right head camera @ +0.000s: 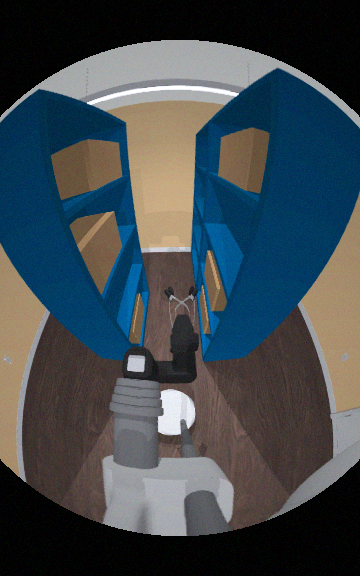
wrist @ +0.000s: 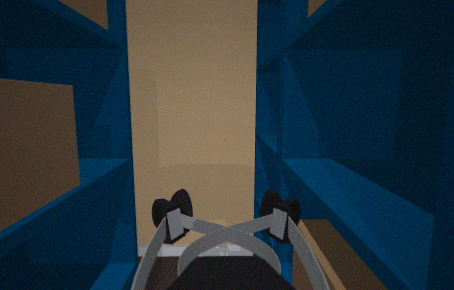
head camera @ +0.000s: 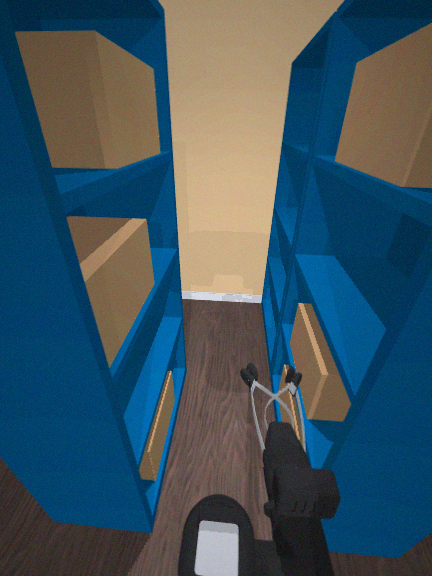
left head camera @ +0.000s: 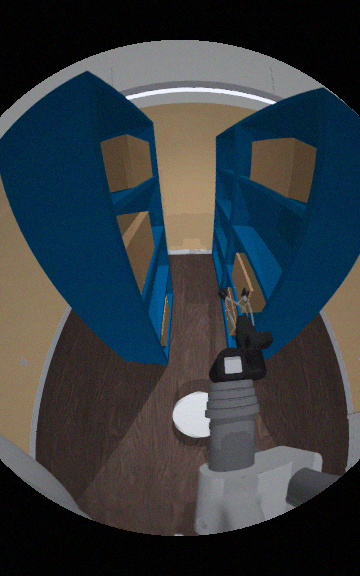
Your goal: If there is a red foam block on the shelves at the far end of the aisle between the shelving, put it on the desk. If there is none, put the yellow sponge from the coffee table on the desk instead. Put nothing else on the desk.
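Seen in the pictures: gripper, between the fingertips: (right head camera: 180, 287) (wrist: 226, 206) (head camera: 269, 367) (left head camera: 232, 288); robot's base, origin of its link: (right head camera: 170, 411) (left head camera: 197, 413).
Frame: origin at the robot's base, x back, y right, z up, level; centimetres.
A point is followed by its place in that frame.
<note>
Two tall blue shelf units flank a narrow aisle. The left shelf unit (head camera: 30, 325) @(y -41.8, x -49.3, z 116.1 cm) (left head camera: 60, 215) @(y -47.8, x -49.2, z 144.3 cm) (right head camera: 25, 200) @(y -42.3, x -49.3, z 151.7 cm) and the right shelf unit (head camera: 380, 450) @(y 41.3, x -50.0, z 80.0 cm) (left head camera: 320, 240) @(y 40.8, x -49.9, z 133.6 cm) (right head camera: 300, 210) @(y 45.8, x -50.0, z 143.7 cm) hold brown boxes. Their far compartments are seen at a steep angle and partly hidden. My gripper (head camera: 271, 377) @(y 8.4, x -48.1, z 110.3 cm) (left head camera: 234, 294) @(y 8.4, x -48.1, z 110.3 cm) (right head camera: 181, 293) @(y 8.4, x -48.1, z 110.3 cm) (wrist: 226, 206) @(y 8.4, x -48.1, z 110.3 cm) is open and empty, held in front of me at the aisle's near end, pointing down the aisle. No red foam block, yellow sponge, coffee table or desk can be made out in these views.
Brown boxes (head camera: 75, 100) @(y -39.4, x -82.5, z 156.8 cm) (head camera: 125, 285) @(y -31.9, x -74.6, z 111.2 cm) stand on the left shelves, and more boxes (head camera: 390, 110) @(y 33.1, x -84.3, z 155.9 cm) (head camera: 320, 370) @(y 33.2, x -78.4, z 77.4 cm) on the right. A beige wall (head camera: 225, 150) @(y -11.7, x -236.1, z 135.7 cm) (wrist: 195, 100) @(y -14.2, x -236.1, z 119.5 cm) closes the far end. Dark wood floor (head camera: 220, 345) @(y -7.5, x -170.3, z -2.7 cm) runs between the units. My round white base part (left head camera: 192, 415) @(y -4.5, x 0.6, z 18.7 cm) (right head camera: 175, 410) @(y 4.7, x -1.8, z 18.7 cm) is before the aisle.
</note>
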